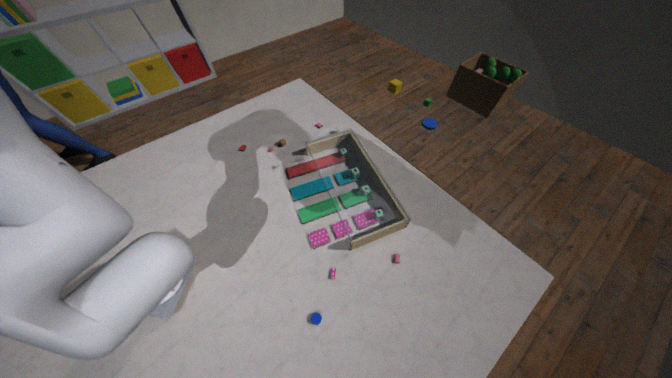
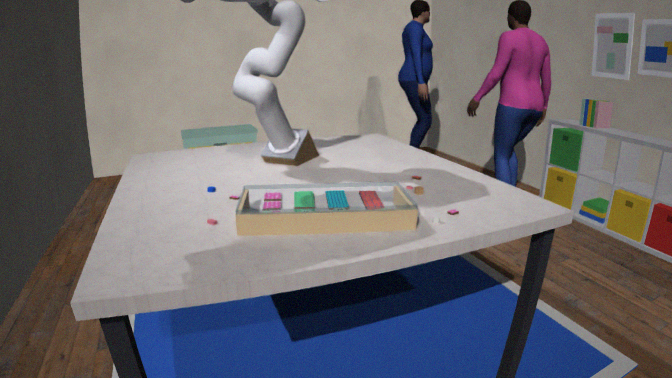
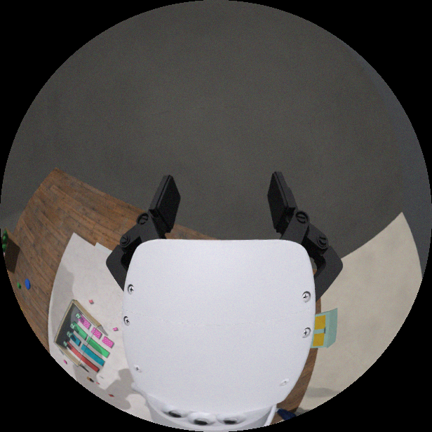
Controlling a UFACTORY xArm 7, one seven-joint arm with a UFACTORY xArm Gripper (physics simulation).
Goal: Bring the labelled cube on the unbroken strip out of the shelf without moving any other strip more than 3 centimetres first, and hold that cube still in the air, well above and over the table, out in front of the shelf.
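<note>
The low shelf (image 1: pixel 378 234) (image 2: pixel 325 222) (image 3: pixel 63 320) lies on the table with a clear cover. The red strip (image 1: pixel 316 165) (image 2: pixel 371 199) looks unbroken; a labelled cube (image 1: pixel 343 151) is at its far end, inside. The teal strip (image 1: pixel 311 188) (image 2: pixel 337 199) and green strip (image 1: pixel 319 211) (image 2: pixel 304 200) each show a gap; the pink dotted strip (image 1: pixel 342 229) (image 2: pixel 273 197) is in separate pieces. Each has a pale green cube (image 1: pixel 354 172) (image 1: pixel 366 190) (image 1: pixel 379 213) at its far end. My gripper (image 3: pixel 222 183) is open and empty, high up and away from the shelf.
A blue disc (image 1: pixel 316 318) (image 2: pixel 211 189), a pink piece (image 1: pixel 396 258) (image 2: pixel 212 221) and a brown piece (image 1: pixel 282 143) (image 2: pixel 419 190) lie around the shelf on the table (image 1: pixel 450 310) (image 2: pixel 165 270). A box of green balls (image 1: pixel 480 92) is beyond the table.
</note>
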